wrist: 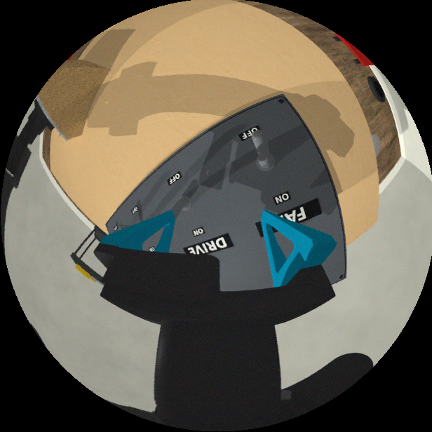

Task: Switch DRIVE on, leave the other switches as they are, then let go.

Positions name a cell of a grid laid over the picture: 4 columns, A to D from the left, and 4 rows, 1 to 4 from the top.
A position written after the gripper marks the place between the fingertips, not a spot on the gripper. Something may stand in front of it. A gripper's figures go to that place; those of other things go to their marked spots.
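The gripper (C2) is sitting 13 cm from the lens, and then there's a dark grey switch panel (C2), which is 16 cm from the lens.
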